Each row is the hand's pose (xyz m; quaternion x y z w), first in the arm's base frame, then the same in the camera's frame.
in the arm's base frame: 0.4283 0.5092 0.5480 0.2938 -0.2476 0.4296 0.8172
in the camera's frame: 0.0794 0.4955 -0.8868 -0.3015 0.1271 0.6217 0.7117
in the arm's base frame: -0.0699 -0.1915 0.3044 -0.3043 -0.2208 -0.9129 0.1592
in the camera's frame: -0.1873 0.0767 -0.1438 -0.2617 -0.8223 -0.5020 0.0575
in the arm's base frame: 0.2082 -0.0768 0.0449 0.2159 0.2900 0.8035 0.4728
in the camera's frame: 0.1214 -0.0856 -0.3341 -0.2303 0.7653 0.4778 0.3646
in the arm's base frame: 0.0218 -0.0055 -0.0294 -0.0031 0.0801 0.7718 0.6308
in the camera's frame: -0.0488 -0.2049 -0.3803 -0.4591 0.5501 0.6131 0.3328
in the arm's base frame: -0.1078 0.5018 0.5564 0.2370 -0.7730 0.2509 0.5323
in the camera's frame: -0.4272 0.3513 -0.7862 -0.0613 -0.3746 0.7915 0.4790
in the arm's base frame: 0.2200 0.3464 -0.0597 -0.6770 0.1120 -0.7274 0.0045
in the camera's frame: 0.0766 -0.1554 -0.7622 0.4914 0.5132 0.6253 0.3226
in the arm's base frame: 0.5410 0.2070 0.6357 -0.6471 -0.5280 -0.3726 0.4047
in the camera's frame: 0.2222 0.5921 -0.6004 0.6411 0.7518 -0.1251 0.0903
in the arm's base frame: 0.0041 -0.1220 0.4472 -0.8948 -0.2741 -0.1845 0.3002
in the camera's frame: -0.1692 0.2387 -0.2080 0.8001 0.4795 -0.0684 0.3538
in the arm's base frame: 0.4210 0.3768 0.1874 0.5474 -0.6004 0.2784 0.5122
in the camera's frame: 0.1946 0.1399 -0.7979 0.1489 -0.1787 0.7036 0.6715
